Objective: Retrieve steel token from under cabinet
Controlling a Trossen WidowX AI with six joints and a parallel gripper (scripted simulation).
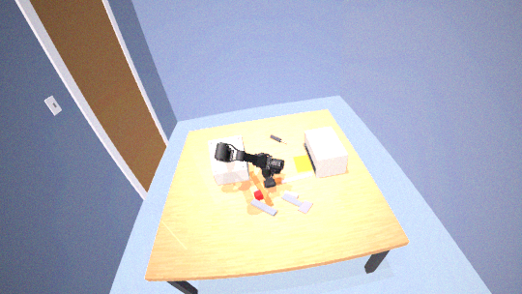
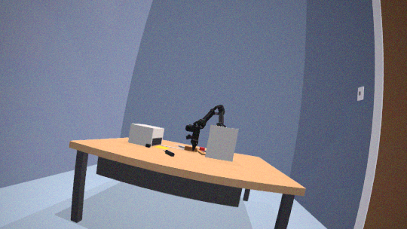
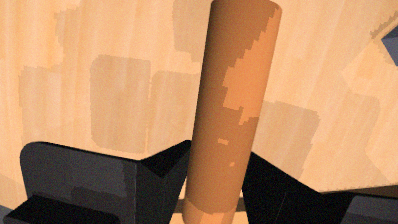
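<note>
Now: gripper tip 6 cm past the wooden stick and 1 cm to the left of it. Also, from my gripper tip: grey bar (16 cm to the right, 7 cm behind); then red cube (8 cm to the right, 8 cm behind, 1 cm above); then t-shaped tool (19 cm to the right, 13 cm ahead).
</note>
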